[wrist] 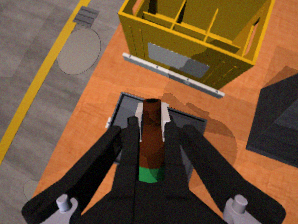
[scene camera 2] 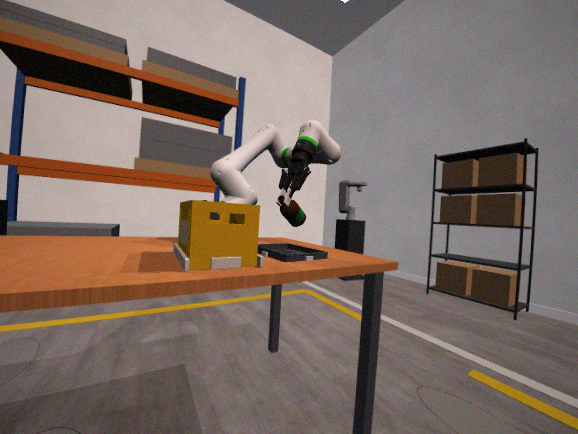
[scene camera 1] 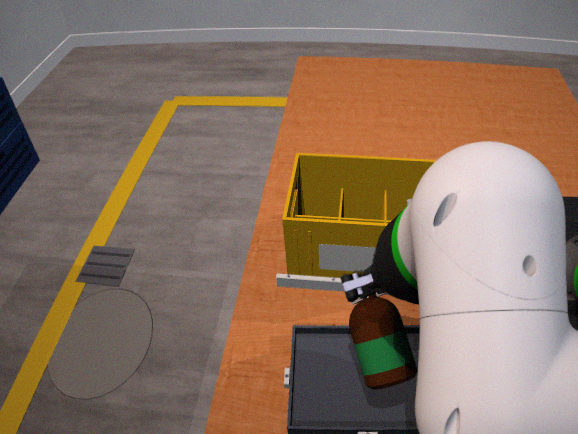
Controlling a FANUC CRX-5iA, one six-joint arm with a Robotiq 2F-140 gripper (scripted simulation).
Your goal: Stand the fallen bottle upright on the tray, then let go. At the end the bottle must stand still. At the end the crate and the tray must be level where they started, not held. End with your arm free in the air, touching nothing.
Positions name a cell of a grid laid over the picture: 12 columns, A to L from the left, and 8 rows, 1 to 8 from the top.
Labels:
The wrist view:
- my gripper: G4
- bottle: G6
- yellow crate: I3
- tray: F4
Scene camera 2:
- my gripper: F4
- yellow crate: E5
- tray: F5
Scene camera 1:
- my gripper: H6
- bottle: H7
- yellow crate: H4
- tray: G8

